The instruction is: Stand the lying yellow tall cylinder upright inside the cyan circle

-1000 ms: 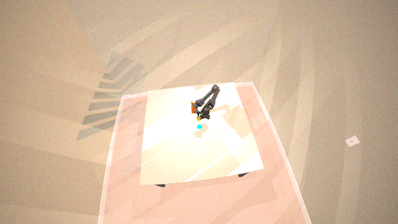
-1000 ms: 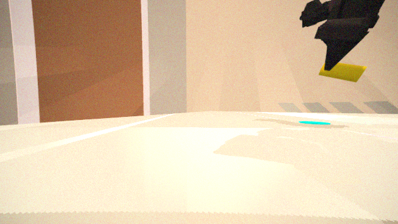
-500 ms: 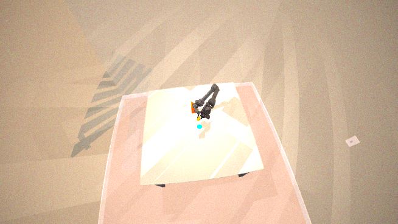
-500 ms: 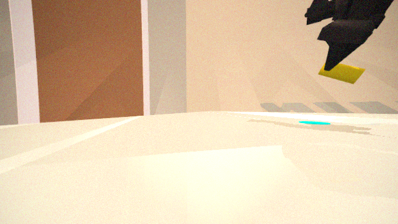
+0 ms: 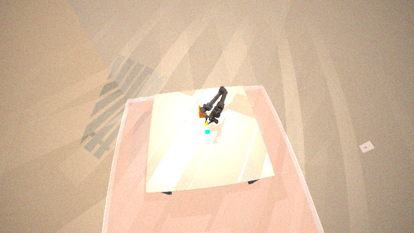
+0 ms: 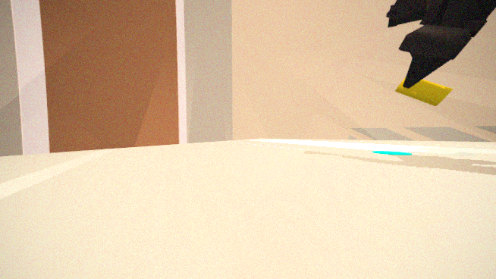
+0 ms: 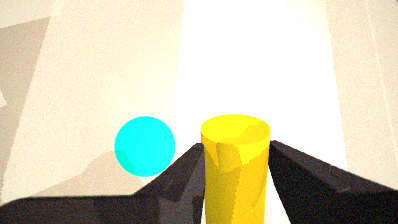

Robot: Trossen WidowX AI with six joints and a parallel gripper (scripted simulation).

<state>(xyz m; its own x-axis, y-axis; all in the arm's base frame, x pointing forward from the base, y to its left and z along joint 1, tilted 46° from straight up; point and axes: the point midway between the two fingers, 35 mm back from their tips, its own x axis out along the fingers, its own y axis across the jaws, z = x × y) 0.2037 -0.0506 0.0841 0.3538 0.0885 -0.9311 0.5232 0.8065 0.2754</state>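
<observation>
Right now my gripper tip is 3 cm short of the cyan circle, 1 cm to the right of it and 13 cm above it. Also, from my gripper tip: yellow cylinder (2 cm behind, 1 cm below).
</observation>
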